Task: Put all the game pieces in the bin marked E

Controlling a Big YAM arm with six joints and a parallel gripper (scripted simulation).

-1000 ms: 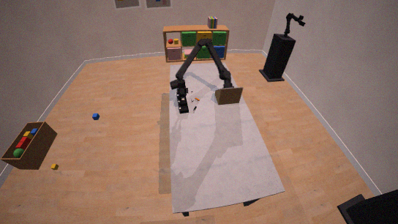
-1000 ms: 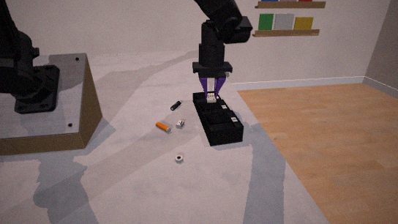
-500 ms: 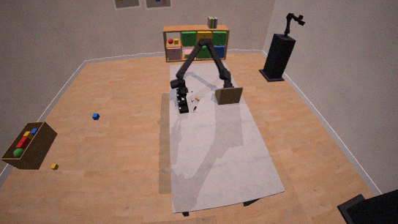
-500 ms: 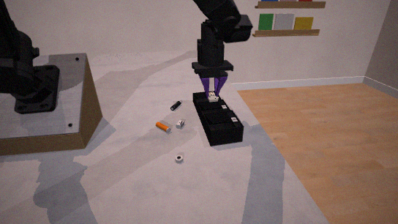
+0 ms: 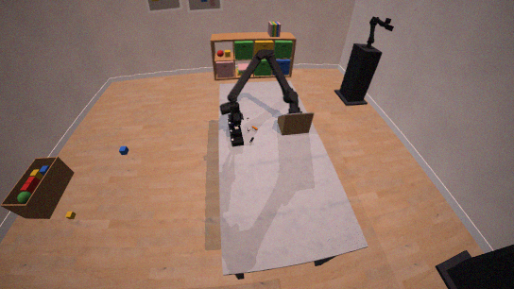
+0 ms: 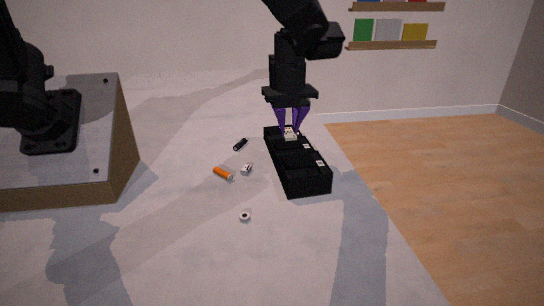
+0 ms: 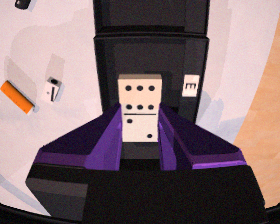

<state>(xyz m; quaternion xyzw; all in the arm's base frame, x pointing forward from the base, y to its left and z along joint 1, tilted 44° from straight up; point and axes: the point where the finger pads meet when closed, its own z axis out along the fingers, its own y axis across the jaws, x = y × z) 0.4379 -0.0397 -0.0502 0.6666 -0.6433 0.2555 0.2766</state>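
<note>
Now: the black three-compartment bin tray 10 mm ahead of my hand and 50 mm below it. From my hand the other things lie so: black battery: 100 mm behind, 90 mm to the left, 70 mm below; cream domino: right at my hand; orange battery: 140 mm behind, 30 mm to the right, 70 mm below.
</note>
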